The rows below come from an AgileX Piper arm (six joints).
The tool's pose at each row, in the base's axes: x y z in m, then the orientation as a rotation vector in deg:
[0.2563, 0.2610, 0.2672, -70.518, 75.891, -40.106]
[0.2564, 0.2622, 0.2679, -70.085, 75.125, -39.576]
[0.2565, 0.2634, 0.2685, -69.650, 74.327, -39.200]
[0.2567, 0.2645, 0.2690, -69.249, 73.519, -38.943]
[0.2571, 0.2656, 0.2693, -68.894, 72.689, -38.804]
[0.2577, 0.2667, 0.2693, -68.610, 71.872, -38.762]
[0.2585, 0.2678, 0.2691, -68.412, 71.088, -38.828]
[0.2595, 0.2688, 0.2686, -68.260, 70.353, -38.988]
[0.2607, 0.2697, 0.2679, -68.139, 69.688, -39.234]
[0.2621, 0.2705, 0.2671, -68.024, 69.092, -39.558]
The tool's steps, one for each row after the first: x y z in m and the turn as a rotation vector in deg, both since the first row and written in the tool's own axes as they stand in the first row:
[-0.0013, -0.0003, 0.0003, 0.474, -0.846, 0.307]
[-0.0026, -0.0006, 0.0006, 1.019, -1.627, 0.519]
[-0.0038, -0.0008, 0.0010, 1.589, -2.349, 0.641]
[-0.0048, -0.0009, 0.0016, 2.180, -3.020, 0.662]
[-0.0057, -0.0007, 0.0024, 2.751, -3.628, 0.589]
[-0.0065, -0.0005, 0.0035, 3.286, -4.152, 0.413]
[-0.0071, 0.0000, 0.0048, 3.800, -4.587, 0.171]
[-0.0075, 0.0006, 0.0063, 4.290, -4.921, -0.115]
[-0.0077, 0.0012, 0.0080, 4.772, -5.158, -0.427]

